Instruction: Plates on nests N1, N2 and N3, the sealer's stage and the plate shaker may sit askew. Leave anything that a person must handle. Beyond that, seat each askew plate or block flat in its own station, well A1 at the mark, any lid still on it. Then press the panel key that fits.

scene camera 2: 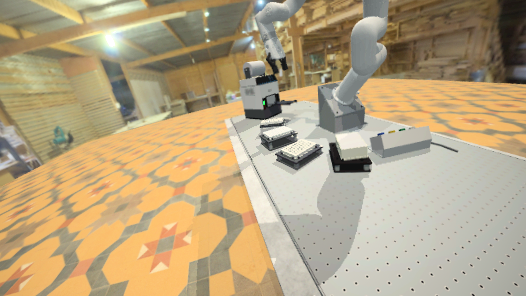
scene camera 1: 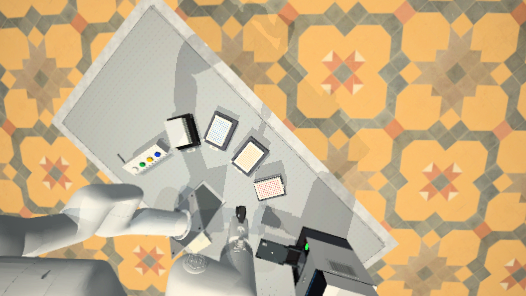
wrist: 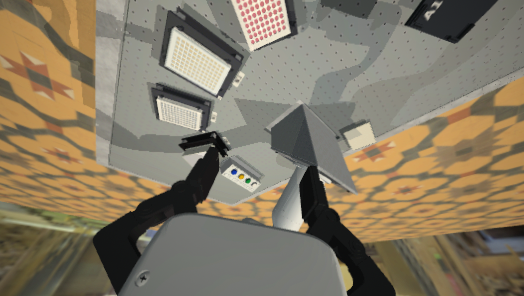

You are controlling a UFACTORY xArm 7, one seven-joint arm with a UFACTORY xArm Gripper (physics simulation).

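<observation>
My gripper (scene camera 1: 241, 214) (scene camera 2: 280, 69) (wrist: 261, 166) is open and empty, high above the table. The red-well plate (scene camera 1: 269, 188) (scene camera 2: 273, 121) (wrist: 264, 22) sits offset on its nest, overhanging one side. The yellow-well plate (scene camera 1: 250, 155) (scene camera 2: 279, 133) (wrist: 197, 62) lies on the middle nest; its exact seating is unclear. The blue-well plate (scene camera 1: 221, 130) (scene camera 2: 300, 149) (wrist: 179, 113) looks flat in its nest. A white block (scene camera 1: 177, 134) (scene camera 2: 351, 146) leans on the black station (scene camera 1: 192, 131) (scene camera 2: 351, 167), overhanging one side. The sealer's dark stage (scene camera 1: 271, 251) (wrist: 450, 17) shows an A1 mark and carries no visible plate.
The sealer (scene camera 1: 335, 260) (scene camera 2: 260, 97) shows a green light beside its stage. The key panel (scene camera 1: 146, 159) (scene camera 2: 402, 142) (wrist: 237, 178) has blue, yellow, green and white keys. The grey arm base (scene camera 1: 202, 200) (scene camera 2: 341, 117) (wrist: 305, 135) stands near the table's edge.
</observation>
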